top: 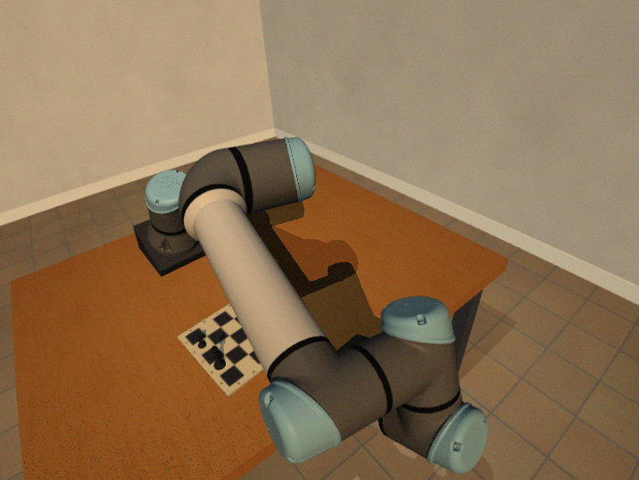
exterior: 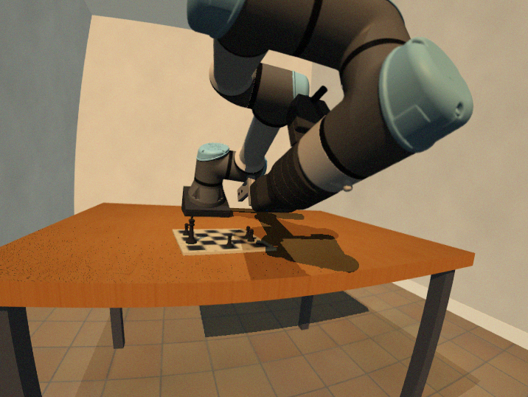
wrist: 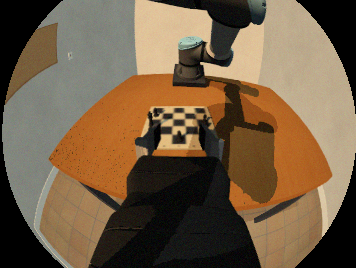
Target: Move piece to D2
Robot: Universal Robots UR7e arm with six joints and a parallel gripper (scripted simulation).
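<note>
My gripper is now 21 cm past the chessboard, 1 cm to the left of it and 14 cm above it. Also, from my hand: tall chess piece 18 cm behind, 9 cm to the right, 10 cm below.
</note>
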